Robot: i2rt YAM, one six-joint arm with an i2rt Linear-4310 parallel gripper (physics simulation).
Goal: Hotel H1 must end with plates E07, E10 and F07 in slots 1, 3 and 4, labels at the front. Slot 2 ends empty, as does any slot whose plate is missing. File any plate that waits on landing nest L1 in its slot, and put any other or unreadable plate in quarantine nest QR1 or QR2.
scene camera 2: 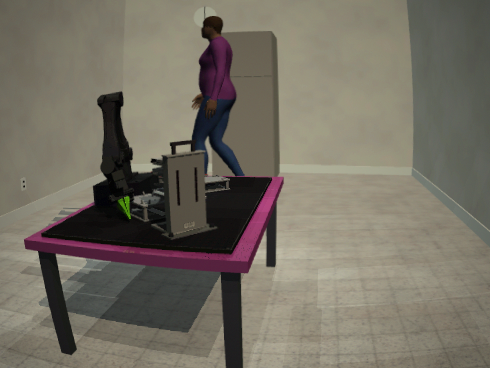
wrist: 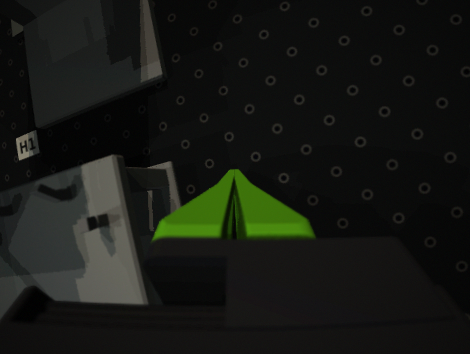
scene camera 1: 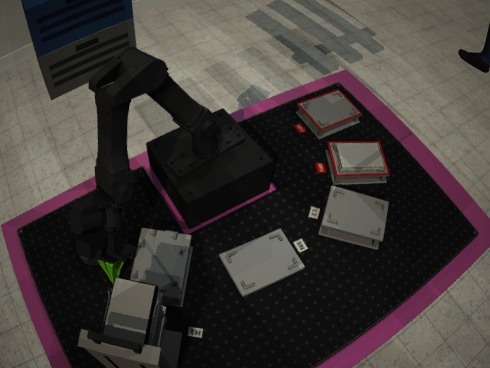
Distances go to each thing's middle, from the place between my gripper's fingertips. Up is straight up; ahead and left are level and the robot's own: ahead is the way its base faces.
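Labels:
You'd find the upright panel [scene camera 2: 189, 210] 22 cm ahead of my hand, 8 cm to the right of it and 11 cm above it. Then there's nest N6 [scene camera 1: 268, 259], which is 16 cm ahead of my hand and 33 cm to the left of it. Going by their middles, the upright panel is the nearest to my hand of the things named here.

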